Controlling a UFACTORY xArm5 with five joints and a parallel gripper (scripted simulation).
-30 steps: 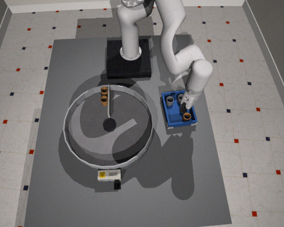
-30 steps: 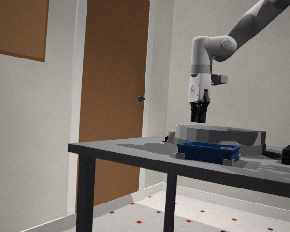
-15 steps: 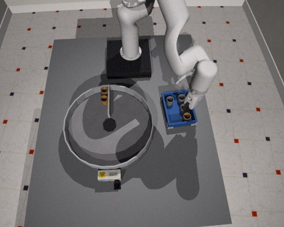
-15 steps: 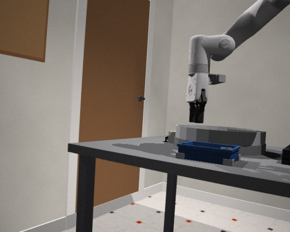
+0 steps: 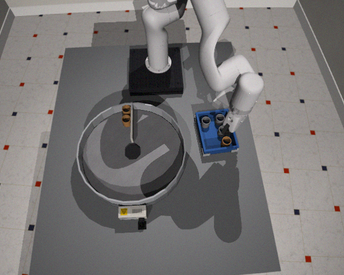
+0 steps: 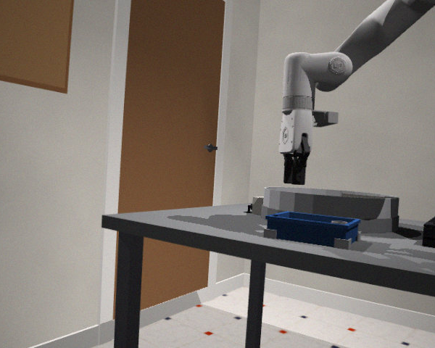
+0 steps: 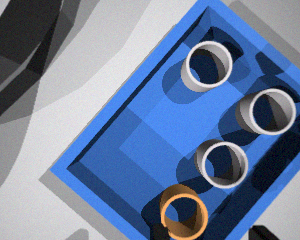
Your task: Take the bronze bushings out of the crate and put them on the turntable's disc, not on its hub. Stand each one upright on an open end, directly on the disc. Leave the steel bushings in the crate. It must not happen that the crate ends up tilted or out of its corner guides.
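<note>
Right now the blue crate is 12 cm below my hand, 5 cm behind it and 3 cm to the right of it. Also, from my hand: turntable disc 39 cm to the right, 9 cm below, 3 cm ahead.
</note>
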